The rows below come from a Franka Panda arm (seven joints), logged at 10 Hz.
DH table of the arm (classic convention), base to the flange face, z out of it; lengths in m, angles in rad. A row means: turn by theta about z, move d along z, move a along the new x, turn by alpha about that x. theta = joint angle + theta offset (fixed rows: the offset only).
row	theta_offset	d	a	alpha
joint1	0	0.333	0	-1.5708
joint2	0	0	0	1.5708
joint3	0	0.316	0.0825	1.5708
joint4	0	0	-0.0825	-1.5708
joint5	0	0.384	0	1.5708
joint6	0	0	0.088	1.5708
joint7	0	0.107	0	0
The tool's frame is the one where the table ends.
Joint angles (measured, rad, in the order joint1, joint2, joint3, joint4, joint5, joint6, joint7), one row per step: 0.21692 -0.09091 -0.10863 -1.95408 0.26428 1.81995 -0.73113; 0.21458 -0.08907 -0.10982 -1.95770 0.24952 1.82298 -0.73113; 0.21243 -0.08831 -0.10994 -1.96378 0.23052 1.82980 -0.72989; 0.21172 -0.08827 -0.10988 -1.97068 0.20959 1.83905 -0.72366; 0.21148 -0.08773 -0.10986 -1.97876 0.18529 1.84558 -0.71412; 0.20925 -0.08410 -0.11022 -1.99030 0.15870 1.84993 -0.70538; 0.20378 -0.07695 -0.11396 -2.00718 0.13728 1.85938 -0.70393
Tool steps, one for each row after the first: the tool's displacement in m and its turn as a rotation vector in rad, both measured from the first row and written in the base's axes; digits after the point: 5 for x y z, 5 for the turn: 0.00046 -0.00305 -0.00276 -0.01462 0.00094 0.00005; 0.00070 -0.00589 -0.00587 -0.03331 -0.00055 0.00065; 0.00083 -0.00807 -0.00879 -0.05393 -0.00339 -0.00170; 0.00053 -0.01022 -0.01276 -0.07815 -0.00174 -0.00482; 0.00007 -0.01369 -0.02013 -0.10546 0.00794 -0.00767; 0.00009 -0.02024 -0.03134 -0.12800 0.02085 -0.01165
